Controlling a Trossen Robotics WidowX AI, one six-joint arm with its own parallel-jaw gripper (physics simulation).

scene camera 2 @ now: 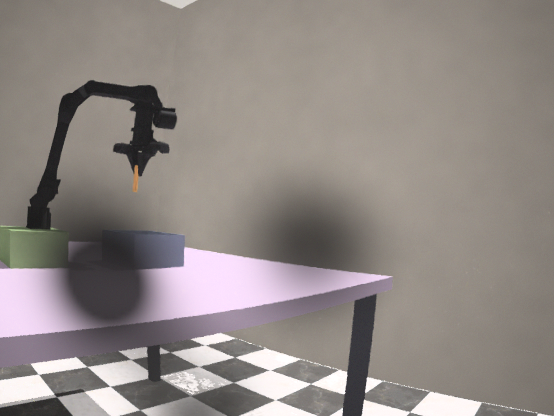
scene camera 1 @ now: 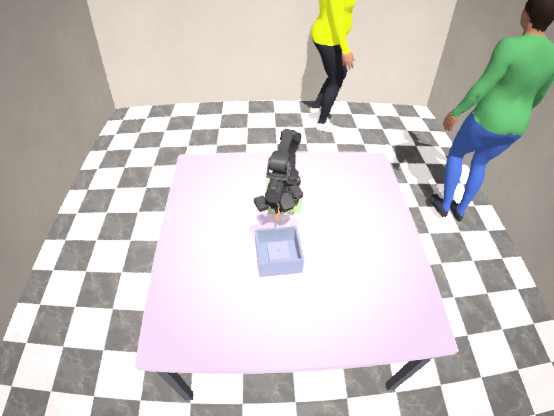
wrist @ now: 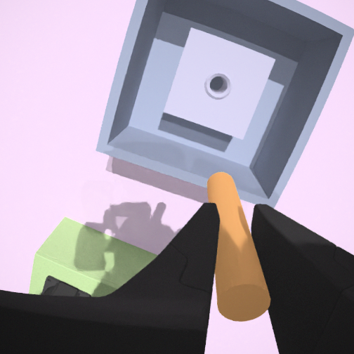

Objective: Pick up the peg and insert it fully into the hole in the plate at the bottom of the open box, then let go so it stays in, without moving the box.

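Frame: origin at the arm's base, x ahead, y left, z up, level; millimetres.
Seen in the pictures: gripper, fingertip midpoint: (scene camera 2: 137, 176) (scene camera 1: 278, 212); arm's base, link origin: (scene camera 2: 37, 228).
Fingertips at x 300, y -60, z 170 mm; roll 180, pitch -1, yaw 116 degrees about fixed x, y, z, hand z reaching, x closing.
Observation:
Offsets run from my fingertips to a thing's top centre. "*": to the spot under its first point. Level surfaces: height alone.
The orange peg @(8 mm back, 4 mm right, 32 mm up) (scene camera 1: 277, 213) (scene camera 2: 135, 179) (wrist: 232, 240) hangs nearly upright from my gripper (scene camera 2: 139, 173) (wrist: 233, 215), which is shut on it. In scene camera 2 the peg is well above the table and higher than the rim of the box. The blue-grey open box @(31 mm ahead, 5 mm left, 169 mm down) (scene camera 1: 280, 268) (scene camera 2: 159, 251) (wrist: 116, 100) stands on the table. In scene camera 1 the peg shows between the arm and the box. A pale square plate @(31 mm ahead, 5 mm left, 206 mm down) (scene camera 1: 272, 255) (wrist: 220, 117) lies on the box's floor, with a round hole @(* 25 mm ahead, 10 mm left, 221 mm down) (scene camera 1: 279, 250) (wrist: 217, 83) in its middle.
The arm stands on a green block (scene camera 1: 299, 206) (scene camera 2: 40, 248) (wrist: 120, 255) behind the box. The box's four walls rise around the plate. The pink table @(267 mm down) (scene camera 1: 215, 320) (scene camera 2: 240, 280) carries both. Two people stand beyond the table in scene camera 1.

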